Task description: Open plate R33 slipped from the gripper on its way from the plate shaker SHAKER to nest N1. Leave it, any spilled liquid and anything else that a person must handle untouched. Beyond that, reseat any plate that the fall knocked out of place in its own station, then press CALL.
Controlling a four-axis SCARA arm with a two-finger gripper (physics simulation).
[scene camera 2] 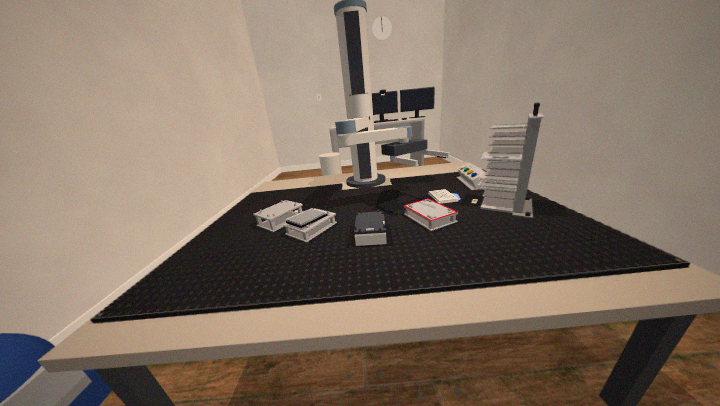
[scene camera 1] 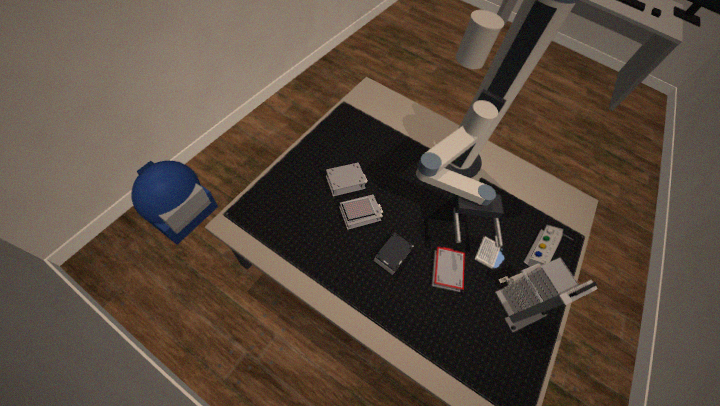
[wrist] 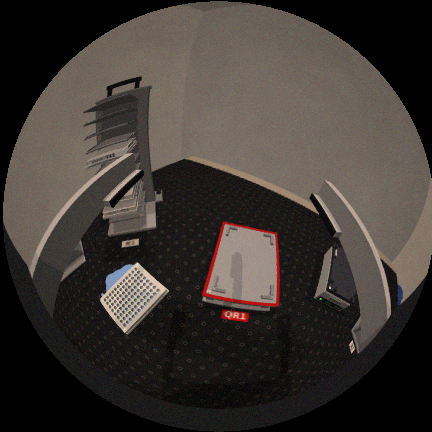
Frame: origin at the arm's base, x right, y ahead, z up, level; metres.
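Seen in the pictures: gripper, fingertip midpoint: (scene camera 2: 433, 159) (scene camera 1: 479, 244) (wrist: 230, 168); arm's base, origin of the base link: (scene camera 2: 365, 181) (scene camera 1: 457, 160).
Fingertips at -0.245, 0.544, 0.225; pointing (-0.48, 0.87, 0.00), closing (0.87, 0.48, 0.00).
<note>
Offsets run from my fingertips to a thing's top centre, as dx, dy, dz.
Open plate R33 {-0.089, -0.127, -0.198} (scene camera 1: 487, 251) (scene camera 2: 442, 195) (wrist: 134, 298) lies askew on the mat, wells up, beside and partly over a blue spill {-0.148, -0.141, -0.211} (scene camera 1: 499, 259) (scene camera 2: 456, 196) (wrist: 115, 278). My gripper (scene camera 1: 478, 243) (scene camera 2: 431, 158) (wrist: 230, 168) is open and empty, above the mat near R33 and red-edged station QR1 {+0.030, +0.061, -0.166} (scene camera 1: 449, 268) (scene camera 2: 431, 209) (wrist: 247, 265), which bears no plate. The dark shaker (scene camera 1: 394, 252) (scene camera 2: 370, 226) (wrist: 325, 285) bears no plate. A plate {-0.260, -0.006, -0.009} (scene camera 2: 499, 156) (wrist: 106, 158) at mid-height in the rack sticks out and looks slanted in the wrist view. The button box {-0.303, -0.289, -0.128} (scene camera 1: 544, 245) (scene camera 2: 470, 176) has coloured buttons; its lettering is unreadable.
The tall shelf rack (scene camera 1: 563, 276) (scene camera 2: 527, 166) (wrist: 144, 130) stands near R33 and holds several plates. A low stand (scene camera 1: 365, 222) (scene camera 2: 310, 233) bears a plate {+0.493, +0.063, -0.144} (scene camera 1: 359, 209) (scene camera 2: 307, 217); another stand (scene camera 1: 346, 177) (scene camera 2: 278, 211) beside it has a bare top. A blue bin (scene camera 1: 166, 189) stands off the table.
</note>
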